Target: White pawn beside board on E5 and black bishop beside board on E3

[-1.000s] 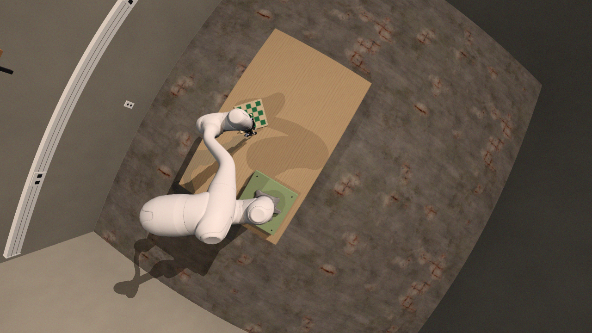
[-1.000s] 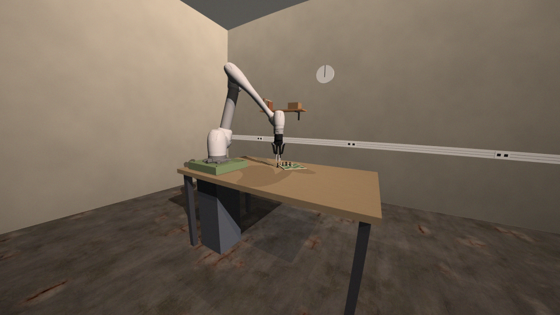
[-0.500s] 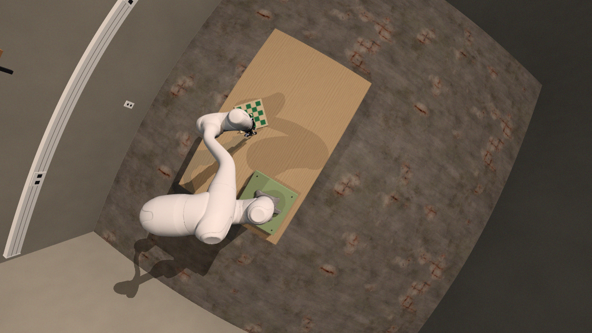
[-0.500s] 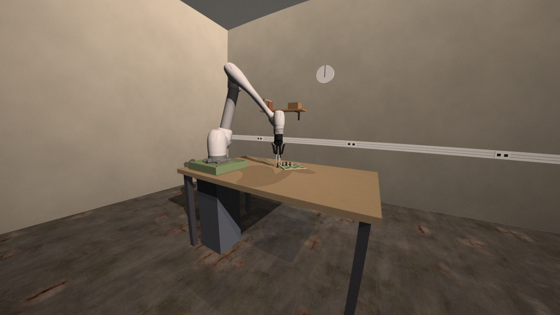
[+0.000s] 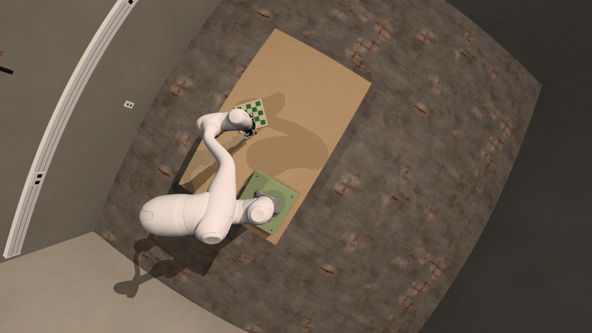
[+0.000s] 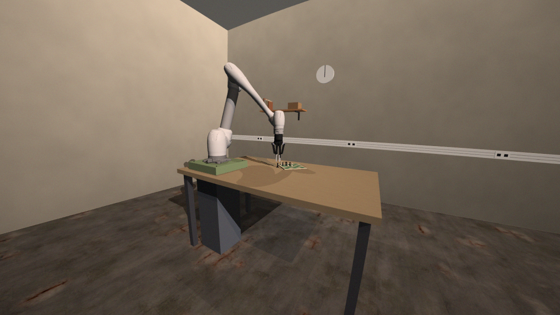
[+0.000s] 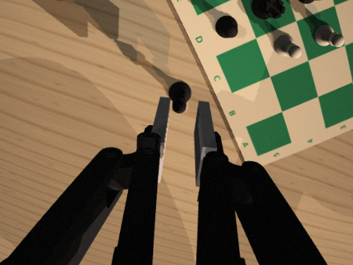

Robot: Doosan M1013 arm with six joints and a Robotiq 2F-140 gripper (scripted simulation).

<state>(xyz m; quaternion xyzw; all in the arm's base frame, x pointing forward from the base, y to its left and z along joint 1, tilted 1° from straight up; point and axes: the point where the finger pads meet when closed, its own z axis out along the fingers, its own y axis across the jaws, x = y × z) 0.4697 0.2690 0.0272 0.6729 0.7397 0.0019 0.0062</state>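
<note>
Now: the chessboard 11 cm ahead of my hand, 8 cm to the left of it and 9 cm below it.
</note>
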